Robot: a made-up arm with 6 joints.
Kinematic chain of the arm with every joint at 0, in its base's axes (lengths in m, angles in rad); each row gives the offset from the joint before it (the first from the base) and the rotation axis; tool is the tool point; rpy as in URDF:
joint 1: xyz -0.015 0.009 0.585 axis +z
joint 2: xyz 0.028 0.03 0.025 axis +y
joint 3: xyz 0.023 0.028 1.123 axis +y
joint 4: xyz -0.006 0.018 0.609 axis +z
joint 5: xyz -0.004 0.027 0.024 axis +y
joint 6: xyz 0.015 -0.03 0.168 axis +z
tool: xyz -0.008 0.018 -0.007 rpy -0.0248 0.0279 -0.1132
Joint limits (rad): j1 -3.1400..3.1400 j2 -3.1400..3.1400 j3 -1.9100..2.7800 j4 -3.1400..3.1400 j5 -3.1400..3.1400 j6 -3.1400..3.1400
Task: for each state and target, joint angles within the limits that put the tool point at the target. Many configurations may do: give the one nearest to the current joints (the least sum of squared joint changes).
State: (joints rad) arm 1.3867 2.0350 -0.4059 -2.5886 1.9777 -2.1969
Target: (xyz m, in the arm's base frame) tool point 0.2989 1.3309 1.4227
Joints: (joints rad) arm 1.3285 1.2725 -0.5828 -2.6088 1.8991 -2.2019
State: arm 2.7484 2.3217 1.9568 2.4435 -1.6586 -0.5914
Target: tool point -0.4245 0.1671 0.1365
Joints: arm 2.8411 1.9214 2.4942 2.5531 -1.7129 -0.5882
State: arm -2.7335 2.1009 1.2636 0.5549 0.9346 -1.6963
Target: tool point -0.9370 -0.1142 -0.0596
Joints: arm -3.1400 1.5617 1.7122 0.2899 1.0643 -1.7328
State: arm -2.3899 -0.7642 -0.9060 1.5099 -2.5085 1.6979
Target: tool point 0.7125 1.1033 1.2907
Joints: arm -2.1794 -0.8640 -0.8419 1.5219 -2.4580 1.7034
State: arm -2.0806 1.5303 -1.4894 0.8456 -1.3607 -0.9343
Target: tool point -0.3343 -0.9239 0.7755
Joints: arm -1.8737 2.0304 -1.8925 0.7697 -1.4764 -0.9176
